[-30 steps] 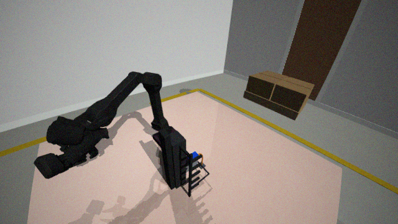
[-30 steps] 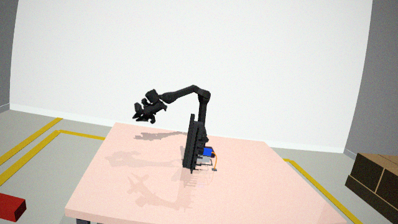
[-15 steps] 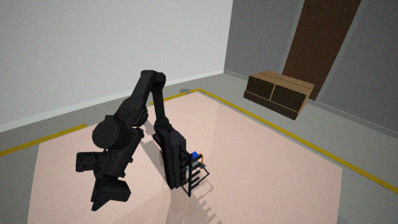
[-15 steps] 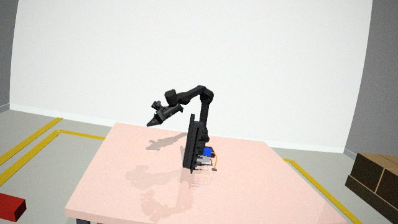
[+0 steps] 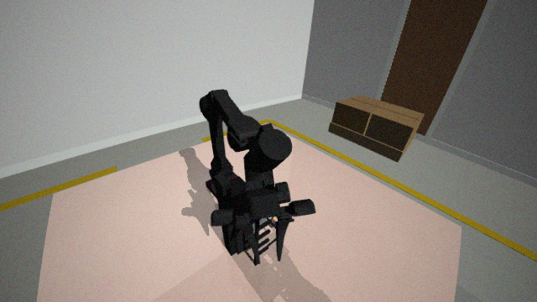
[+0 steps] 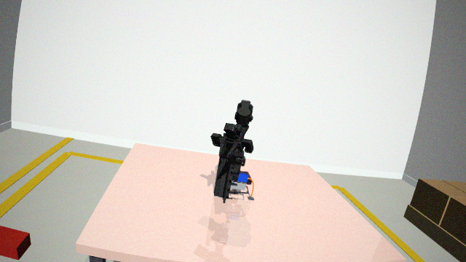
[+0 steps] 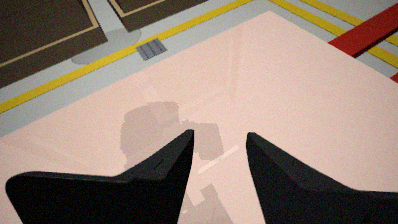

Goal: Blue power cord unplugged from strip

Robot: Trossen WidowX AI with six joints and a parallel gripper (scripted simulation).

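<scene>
Now: the blue plug 200 mm behind my gripper tip, 140 mm below it and 90 mm to the left of it.
</scene>
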